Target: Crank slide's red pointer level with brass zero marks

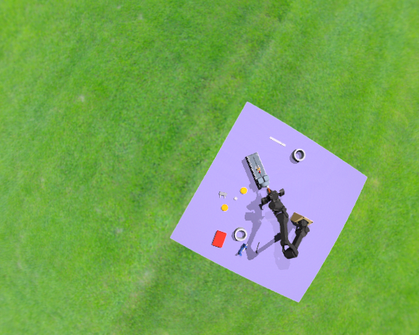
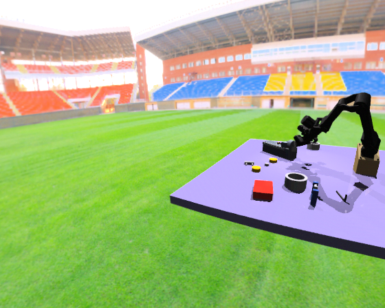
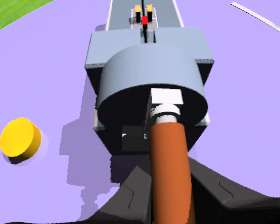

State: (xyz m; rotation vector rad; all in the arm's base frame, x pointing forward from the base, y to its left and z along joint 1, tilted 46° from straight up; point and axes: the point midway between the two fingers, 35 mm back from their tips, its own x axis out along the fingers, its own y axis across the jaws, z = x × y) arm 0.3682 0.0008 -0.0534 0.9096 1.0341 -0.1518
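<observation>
Right now my gripper tip is 30 mm below the brown crank handle, 10 mm to the right of it and 10 mm past it. From my gripper tip the other things lie so: red pointer 120 mm ahead, 70 mm to the right, 10 mm below; white bar 380 mm to the right, 120 mm ahead, 90 mm below; small grey bracket 240 mm to the left, 240 mm ahead, 90 mm below.
</observation>
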